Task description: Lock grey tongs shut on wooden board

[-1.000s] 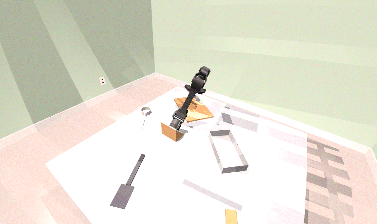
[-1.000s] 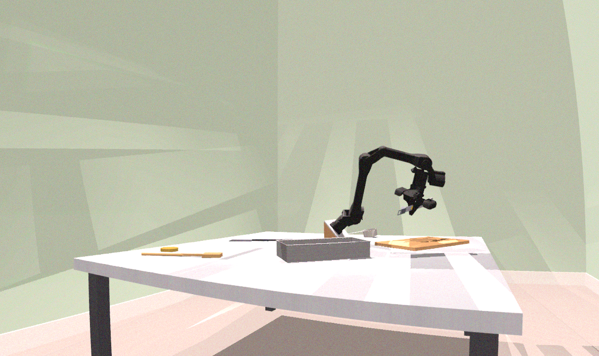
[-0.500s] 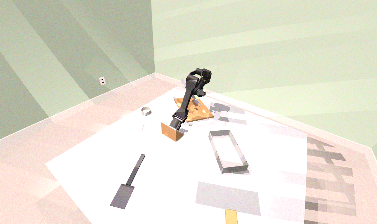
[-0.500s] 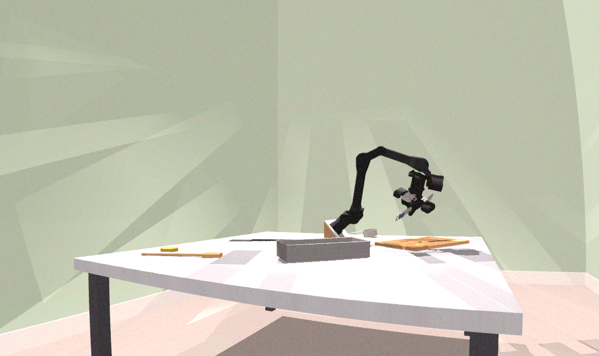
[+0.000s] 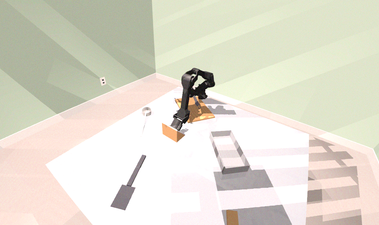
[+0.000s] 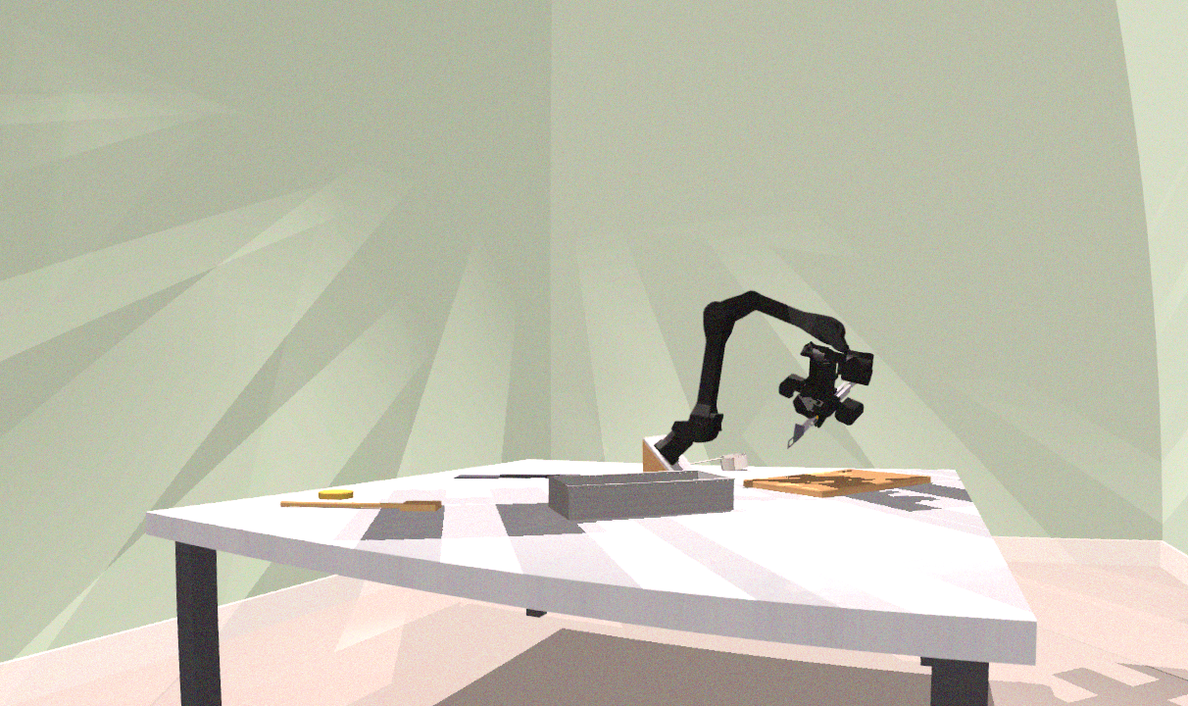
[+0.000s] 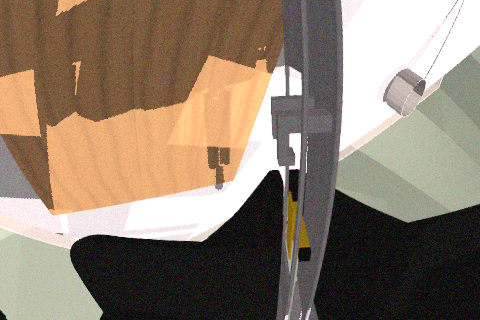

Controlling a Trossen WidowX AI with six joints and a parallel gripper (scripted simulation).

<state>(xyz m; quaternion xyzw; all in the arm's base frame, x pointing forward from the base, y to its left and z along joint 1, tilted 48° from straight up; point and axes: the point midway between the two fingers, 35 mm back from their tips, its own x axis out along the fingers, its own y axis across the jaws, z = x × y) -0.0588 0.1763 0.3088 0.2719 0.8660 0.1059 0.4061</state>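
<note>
The wooden board is 2 cm ahead of my gripper tip, 4 cm to the left of it and 12 cm below it. The rest, counted from my gripper tip: dark spatula (7 cm ahead, 76 cm to the right, 13 cm below); grey roasting tin (44 cm ahead, 29 cm to the right, 10 cm below).
</note>
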